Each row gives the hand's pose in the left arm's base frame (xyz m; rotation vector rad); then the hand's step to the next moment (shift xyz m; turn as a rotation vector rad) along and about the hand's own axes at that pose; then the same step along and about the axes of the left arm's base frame.
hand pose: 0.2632 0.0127 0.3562 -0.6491 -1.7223 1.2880
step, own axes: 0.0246 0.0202 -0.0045 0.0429 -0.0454 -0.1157
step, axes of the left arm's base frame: -0.0099 0.0287 -0.0105 0.0833 0.0762 0.0673
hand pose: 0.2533 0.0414 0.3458 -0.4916 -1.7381 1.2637
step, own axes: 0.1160 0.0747 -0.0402 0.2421 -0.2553 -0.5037
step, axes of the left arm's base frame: -0.0394 0.1375 -0.0143 0.3449 0.3500 0.3689
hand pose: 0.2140 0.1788 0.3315 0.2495 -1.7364 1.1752
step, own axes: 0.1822 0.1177 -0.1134 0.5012 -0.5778 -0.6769
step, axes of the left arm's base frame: -0.0948 0.2102 0.0821 0.5232 0.4088 0.7762
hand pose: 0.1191 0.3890 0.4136 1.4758 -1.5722 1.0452
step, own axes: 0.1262 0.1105 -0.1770 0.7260 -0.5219 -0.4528
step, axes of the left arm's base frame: -0.1236 0.1120 0.1779 0.4549 0.1135 0.8858
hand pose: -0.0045 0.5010 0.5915 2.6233 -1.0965 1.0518
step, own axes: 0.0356 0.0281 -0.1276 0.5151 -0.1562 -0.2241
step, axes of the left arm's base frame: -0.0722 0.0026 0.1146 0.2353 -0.1100 0.5220
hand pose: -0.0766 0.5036 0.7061 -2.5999 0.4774 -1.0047
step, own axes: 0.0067 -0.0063 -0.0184 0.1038 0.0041 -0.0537
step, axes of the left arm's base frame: -0.0068 -0.0002 0.0194 0.0346 -0.0554 0.0970
